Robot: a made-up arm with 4 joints.
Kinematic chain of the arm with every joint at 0, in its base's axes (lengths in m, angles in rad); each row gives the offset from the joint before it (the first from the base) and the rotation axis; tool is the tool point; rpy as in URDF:
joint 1: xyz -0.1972 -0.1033 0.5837 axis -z
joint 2: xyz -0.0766 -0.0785 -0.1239 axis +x
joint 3: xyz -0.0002 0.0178 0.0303 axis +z
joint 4: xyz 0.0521 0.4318 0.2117 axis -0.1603 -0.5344 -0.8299
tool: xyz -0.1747 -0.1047 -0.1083 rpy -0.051 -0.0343 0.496
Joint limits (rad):
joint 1: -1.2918..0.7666
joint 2: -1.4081..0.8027
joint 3: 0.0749..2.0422
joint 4: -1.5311..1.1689
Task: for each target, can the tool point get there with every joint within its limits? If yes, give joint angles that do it. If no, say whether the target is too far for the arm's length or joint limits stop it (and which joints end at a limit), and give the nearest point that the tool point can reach.
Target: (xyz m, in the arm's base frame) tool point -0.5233 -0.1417 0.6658
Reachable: yes | joints 0.1646 0.6206 0.9360 -0.7135
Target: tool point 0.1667 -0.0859 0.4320
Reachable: no: joint limits stop it (at a limit: joint 1, joint 3, joint 4) | nearest point -0.0833 0.0803 0.4363 | short by 0.300 m
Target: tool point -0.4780 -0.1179 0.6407
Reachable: yes | joints -0.0687 -0.0101 1.2980 -1.2550
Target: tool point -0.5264 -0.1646 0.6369
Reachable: yes | joints 0.1308 0.1799 1.3978 -0.8388
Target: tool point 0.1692 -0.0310 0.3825
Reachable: no: joint limits stop it (at a limit: joint 1, joint 3, joint 4) | nearest point -0.0866 0.0769 0.4025 | short by 0.278 m
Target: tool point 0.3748 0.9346 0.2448
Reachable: no: too far | nearest point -0.0562 0.2886 0.3792 | short by 0.788 m
